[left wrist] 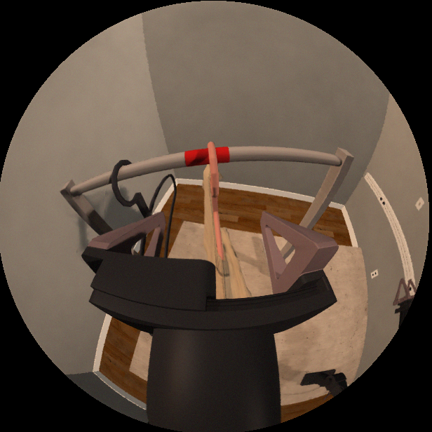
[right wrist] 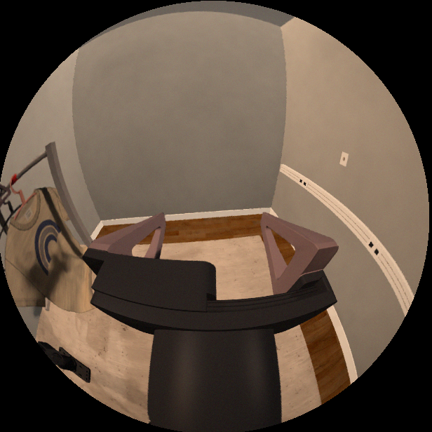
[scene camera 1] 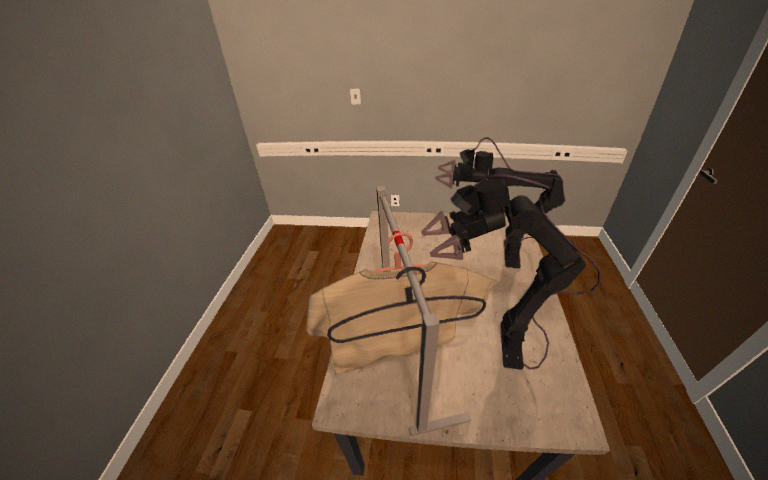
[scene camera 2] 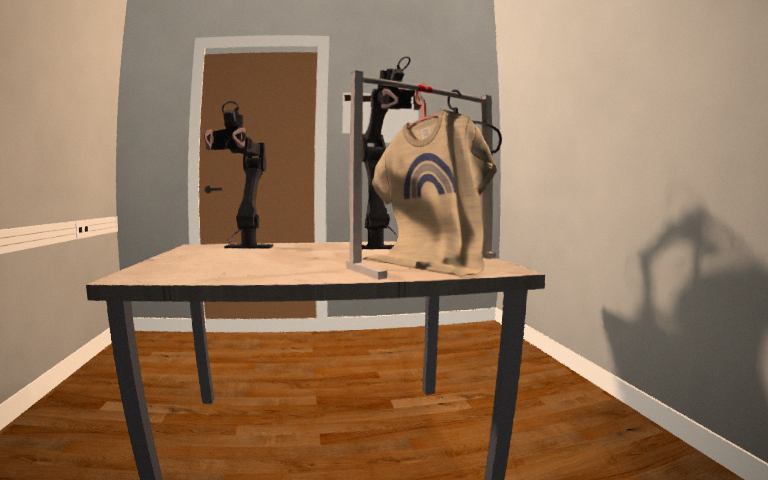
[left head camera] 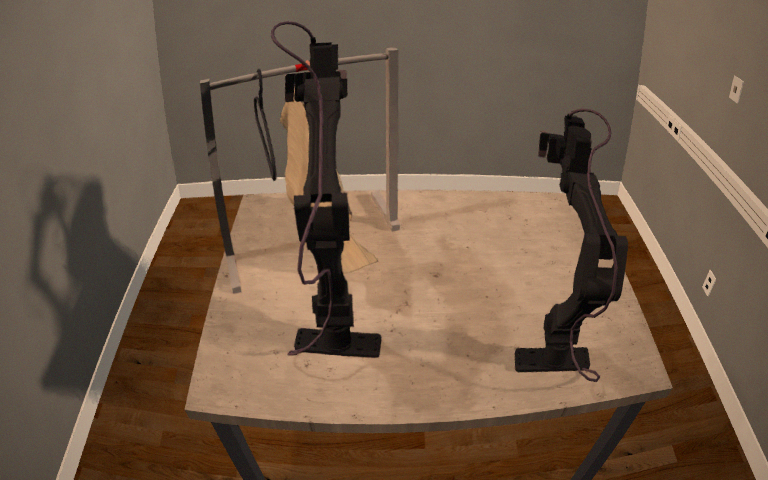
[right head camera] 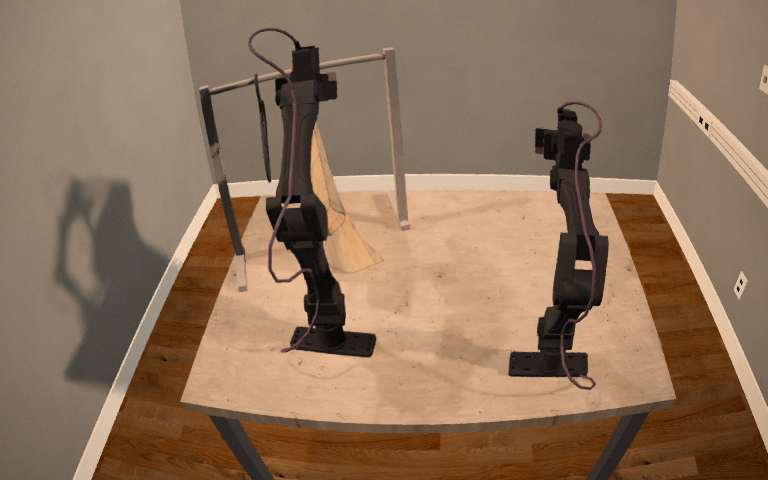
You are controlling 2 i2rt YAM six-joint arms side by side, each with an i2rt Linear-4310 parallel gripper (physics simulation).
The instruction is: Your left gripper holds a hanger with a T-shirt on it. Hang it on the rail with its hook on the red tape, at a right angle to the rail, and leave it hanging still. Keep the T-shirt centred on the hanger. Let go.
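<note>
The pink hanger hangs with its hook over the red tape on the rail. The hook lies about square across the rail. The tan T-shirt is on the hanger, which rises out of the collar; its hem reaches the table top. Exact centring is hard to tell. My left gripper is open, back from the hanger, fingers apart on either side. My right gripper is open and empty, away from the rack.
A black empty hanger hangs on the rail beside the shirt. The rack's posts stand on the table. Walls stand behind and at the left in the left head camera.
</note>
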